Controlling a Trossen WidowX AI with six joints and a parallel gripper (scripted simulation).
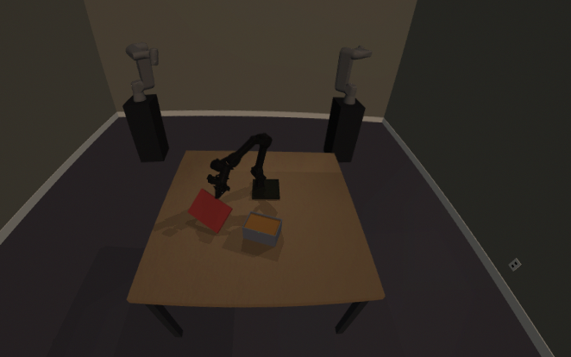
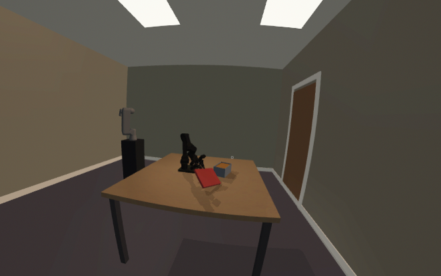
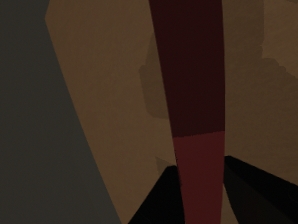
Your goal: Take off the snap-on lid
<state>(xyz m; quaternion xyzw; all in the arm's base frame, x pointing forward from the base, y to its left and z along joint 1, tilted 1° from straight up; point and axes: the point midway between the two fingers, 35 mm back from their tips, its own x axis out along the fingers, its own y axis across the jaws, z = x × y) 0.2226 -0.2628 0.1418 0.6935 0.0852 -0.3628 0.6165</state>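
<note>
My gripper tip is 5 cm short of the snap-on lid, 5 cm to the left of it and 5 cm above it. From my gripper tip the other things lie so: grey storage box: 18 cm ahead, 26 cm to the left, 8 cm below.
</note>
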